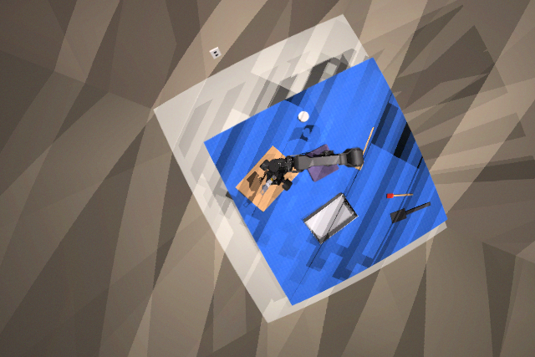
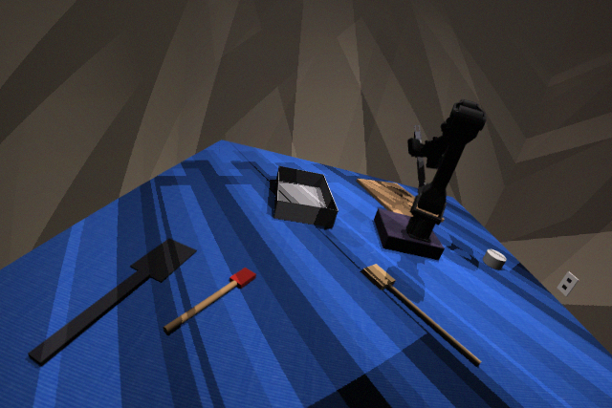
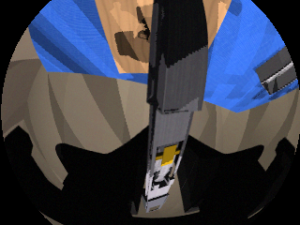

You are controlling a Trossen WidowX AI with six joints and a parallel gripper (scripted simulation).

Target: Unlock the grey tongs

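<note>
The board is 20 cm below my gripper tip. The rest, counted from my gripper tip: yellow lock piece: 3 cm to the left, 2 cm above, 1 cm behind; then roasting tin: 39 cm ahead, 28 cm to the left, 18 cm below; then white cylinder: 36 cm to the left, 28 cm behind, 19 cm below.
</note>
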